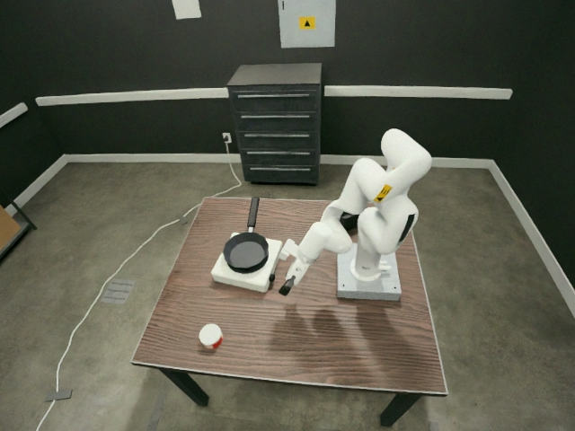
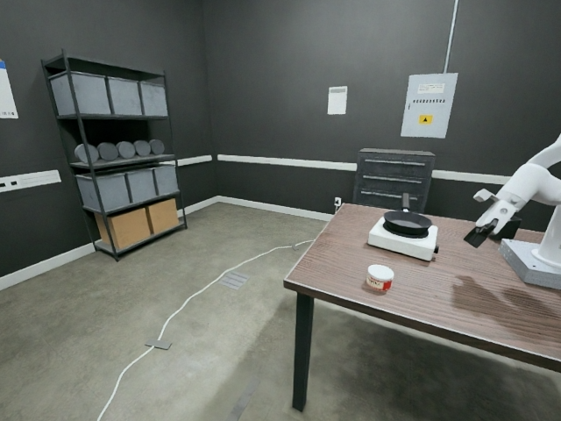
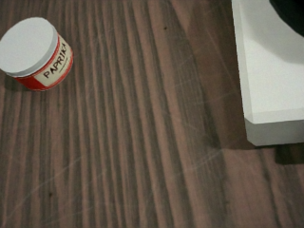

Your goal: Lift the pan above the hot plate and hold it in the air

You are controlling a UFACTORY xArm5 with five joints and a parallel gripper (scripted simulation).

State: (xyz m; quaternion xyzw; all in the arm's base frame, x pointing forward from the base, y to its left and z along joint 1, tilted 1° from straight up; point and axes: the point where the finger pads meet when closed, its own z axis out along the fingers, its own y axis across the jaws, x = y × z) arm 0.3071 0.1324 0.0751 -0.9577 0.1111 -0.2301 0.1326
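My gripper is now 230 mm to the left of the black pan, 190 mm short of it and 20 mm above it. The rest, counted from my hand: hot plate (170 mm to the right, 170 mm ahead, 90 mm below).
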